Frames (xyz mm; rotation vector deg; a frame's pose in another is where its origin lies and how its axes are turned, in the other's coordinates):
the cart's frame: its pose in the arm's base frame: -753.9 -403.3 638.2 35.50 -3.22 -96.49
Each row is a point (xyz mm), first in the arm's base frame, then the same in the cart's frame.
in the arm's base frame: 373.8 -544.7 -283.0
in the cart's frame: 380.8 704.7 -1224.2
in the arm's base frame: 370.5 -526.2 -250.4
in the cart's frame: 352.0 709.7 -1200.6
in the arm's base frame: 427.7 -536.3 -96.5
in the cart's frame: 300.8 820.8 -1090.6
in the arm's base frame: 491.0 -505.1 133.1
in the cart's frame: 183.1 956.5 -931.1
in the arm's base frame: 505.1 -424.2 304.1
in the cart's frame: 44.5 1014.9 -815.5
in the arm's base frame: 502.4 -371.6 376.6
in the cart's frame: -30.6 1027.9 -768.3
